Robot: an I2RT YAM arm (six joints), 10 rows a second.
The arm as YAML. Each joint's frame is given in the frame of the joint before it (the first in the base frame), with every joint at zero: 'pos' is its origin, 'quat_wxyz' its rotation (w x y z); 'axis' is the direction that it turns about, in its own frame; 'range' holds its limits. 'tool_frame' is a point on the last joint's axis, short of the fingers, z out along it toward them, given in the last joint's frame.
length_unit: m
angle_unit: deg
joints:
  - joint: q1
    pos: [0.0, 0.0, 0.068]
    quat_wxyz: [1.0, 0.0, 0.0, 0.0]
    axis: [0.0, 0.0, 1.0]
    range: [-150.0, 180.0]
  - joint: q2
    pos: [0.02, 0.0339, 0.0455]
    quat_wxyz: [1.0, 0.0, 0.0, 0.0]
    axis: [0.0, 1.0, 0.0]
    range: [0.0, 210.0]
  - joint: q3
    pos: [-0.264, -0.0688, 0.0]
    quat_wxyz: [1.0, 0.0, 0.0, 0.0]
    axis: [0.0, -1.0, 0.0]
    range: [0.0, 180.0]
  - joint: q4
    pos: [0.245, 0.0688, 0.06]
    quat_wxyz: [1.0, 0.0, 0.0, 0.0]
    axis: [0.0, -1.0, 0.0]
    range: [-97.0, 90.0]
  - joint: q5
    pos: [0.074, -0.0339, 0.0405]
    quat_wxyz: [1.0, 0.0, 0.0, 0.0]
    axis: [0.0, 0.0, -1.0]
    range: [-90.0, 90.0]
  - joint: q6
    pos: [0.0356, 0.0, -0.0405]
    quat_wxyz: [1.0, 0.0, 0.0, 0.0]
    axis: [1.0, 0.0, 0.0]
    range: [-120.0, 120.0]
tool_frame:
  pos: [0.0, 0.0, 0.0]
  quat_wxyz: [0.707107, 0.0, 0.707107, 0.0]
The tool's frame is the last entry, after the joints.
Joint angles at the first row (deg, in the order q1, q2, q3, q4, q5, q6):
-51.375 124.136 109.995 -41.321 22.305 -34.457
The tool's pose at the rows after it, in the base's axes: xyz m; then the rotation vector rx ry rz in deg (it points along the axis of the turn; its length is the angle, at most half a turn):
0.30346, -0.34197, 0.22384, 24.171, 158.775, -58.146
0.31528, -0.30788, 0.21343, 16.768, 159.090, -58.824
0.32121, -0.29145, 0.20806, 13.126, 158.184, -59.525
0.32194, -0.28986, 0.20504, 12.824, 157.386, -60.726
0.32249, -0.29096, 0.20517, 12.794, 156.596, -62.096
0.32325, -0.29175, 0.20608, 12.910, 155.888, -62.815
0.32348, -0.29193, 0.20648, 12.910, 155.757, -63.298
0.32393, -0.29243, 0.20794, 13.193, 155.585, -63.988
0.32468, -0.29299, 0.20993, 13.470, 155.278, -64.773
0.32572, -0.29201, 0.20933, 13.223, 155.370, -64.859
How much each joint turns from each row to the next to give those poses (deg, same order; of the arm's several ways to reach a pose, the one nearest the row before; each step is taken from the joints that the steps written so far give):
4.787 -5.288 -12.326 6.447 1.858 -2.295
4.240 -3.323 -7.410 4.197 1.049 -1.399
2.163 -1.487 -3.651 3.083 0.415 -0.744
0.264 -0.174 -1.223 1.988 0.547 -0.327
-0.023 -0.001 -0.265 1.292 0.567 -0.460
0.000 0.001 0.003 0.762 0.220 -0.152
0.022 -0.002 0.018 0.199 0.284 -0.131
0.023 0.024 0.288 -0.024 0.481 0.000
0.043 0.022 0.371 0.022 0.503 -0.023
0.196 0.086 -0.001 0.000 0.152 -0.021

